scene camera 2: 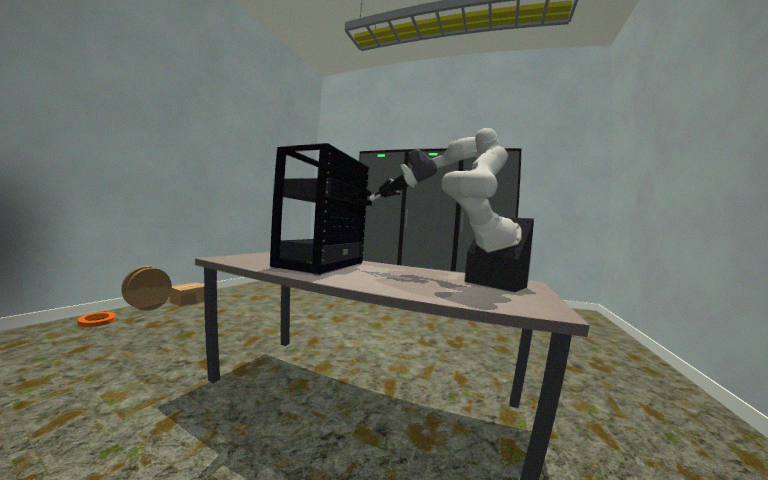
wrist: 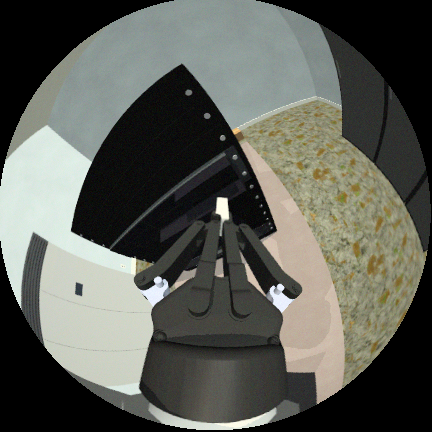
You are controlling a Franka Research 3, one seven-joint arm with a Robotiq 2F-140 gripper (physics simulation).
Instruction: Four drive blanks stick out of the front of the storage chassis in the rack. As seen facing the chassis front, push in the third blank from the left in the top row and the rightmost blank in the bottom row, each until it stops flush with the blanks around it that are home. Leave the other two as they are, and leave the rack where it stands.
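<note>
The black rack [scene camera 2: 320, 209] [wrist: 150, 130] stands upright on the table. Its front faces the arm. In the wrist view the dark storage chassis [wrist: 200, 184] shows as a band with lighter strips below a grey edge; the separate drive blanks are too dark to tell apart. In the scene view a small dark part sticks out of the rack front beside the fingertips. My gripper [scene camera 2: 370, 198] [wrist: 221, 205] is shut and empty, its pale fingertips at the chassis front, toward its right side in the wrist view. Whether they touch a blank cannot be told. The gripper hides part of the lower front.
The table [scene camera 2: 396, 288] [wrist: 300, 260] carries the rack and the arm's black base [scene camera 2: 497, 268]. Tall dark cabinets [scene camera 2: 430, 226] [wrist: 367, 100] stand behind the table. A round wooden thing [scene camera 2: 148, 288], a wooden box [scene camera 2: 187, 294] and an orange ring [scene camera 2: 84, 323] are on the floor.
</note>
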